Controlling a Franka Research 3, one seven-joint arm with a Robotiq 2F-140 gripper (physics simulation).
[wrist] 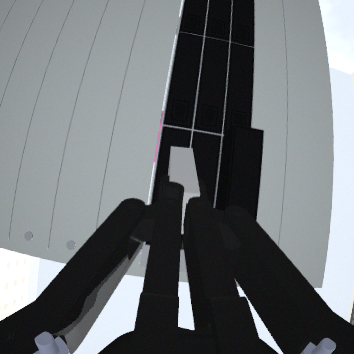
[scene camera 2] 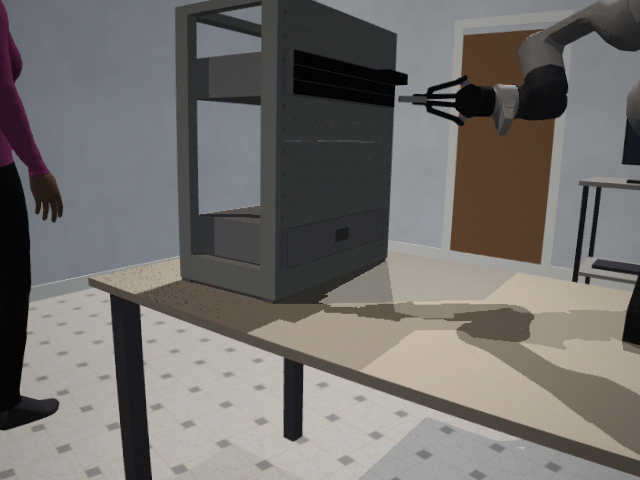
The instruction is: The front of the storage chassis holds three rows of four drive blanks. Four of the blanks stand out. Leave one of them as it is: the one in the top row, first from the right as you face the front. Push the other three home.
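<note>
The grey storage chassis stands upright on the table, its front towards the arm. Three rows of black drive blanks cross its upper front. The top-row blank, first from the right, stands well out. The other blanks that show look level with one another; the far left ones are cut off in the wrist view. My gripper is shut and empty. Its pale fingertips are a little off the front at the right-hand end, below the protruding blank, apart from it. The fingers hide part of the lower rows there.
The table carries the chassis near its far left end. A person in a magenta top stands behind the table at the left. A brown door is in the back wall, and a shelf cart stands at the right.
</note>
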